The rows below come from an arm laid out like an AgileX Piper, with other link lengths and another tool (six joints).
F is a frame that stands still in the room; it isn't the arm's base.
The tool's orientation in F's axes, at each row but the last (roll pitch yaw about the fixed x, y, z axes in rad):
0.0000, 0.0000, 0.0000
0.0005, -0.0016, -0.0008
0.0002, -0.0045, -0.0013
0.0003, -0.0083, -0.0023
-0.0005, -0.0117, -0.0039
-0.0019, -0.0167, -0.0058
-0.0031, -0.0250, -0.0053
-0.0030, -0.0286, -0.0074
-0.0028, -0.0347, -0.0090
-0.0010, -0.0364, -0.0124
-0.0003, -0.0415, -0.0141
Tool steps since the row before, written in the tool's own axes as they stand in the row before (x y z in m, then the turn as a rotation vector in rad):
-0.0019, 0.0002, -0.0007, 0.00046, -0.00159, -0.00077
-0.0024, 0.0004, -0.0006, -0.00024, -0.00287, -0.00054
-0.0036, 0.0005, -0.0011, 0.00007, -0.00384, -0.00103
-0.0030, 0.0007, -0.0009, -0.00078, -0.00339, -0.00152
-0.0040, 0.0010, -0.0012, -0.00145, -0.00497, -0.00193
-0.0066, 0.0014, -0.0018, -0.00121, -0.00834, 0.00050
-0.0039, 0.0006, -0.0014, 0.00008, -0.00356, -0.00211
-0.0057, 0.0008, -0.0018, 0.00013, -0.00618, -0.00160
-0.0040, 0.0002, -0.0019, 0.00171, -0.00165, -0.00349
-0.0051, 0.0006, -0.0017, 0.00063, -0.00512, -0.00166
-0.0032, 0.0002, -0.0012, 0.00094, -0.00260, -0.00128
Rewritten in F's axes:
-0.0019, 0.0002, -0.0007, 0.00046, -0.00159, -0.00077
-0.0024, 0.0004, -0.0006, -0.00024, -0.00287, -0.00054
-0.0036, 0.0005, -0.0011, 0.00007, -0.00384, -0.00103
-0.0030, 0.0007, -0.0009, -0.00078, -0.00339, -0.00153
-0.0040, 0.0010, -0.0012, -0.00145, -0.00497, -0.00194
-0.0066, 0.0014, -0.0019, -0.00127, -0.00833, 0.00050
-0.0039, 0.0006, -0.0015, 0.00011, -0.00357, -0.00210
-0.0056, 0.0008, -0.0020, 0.00013, -0.00619, -0.00158
-0.0039, 0.0002, -0.0020, 0.00181, -0.00168, -0.00342
-0.0050, 0.0007, -0.0019, 0.00063, -0.00513, -0.00163
-0.0031, 0.0002, -0.0013, 0.00096, -0.00261, -0.00124

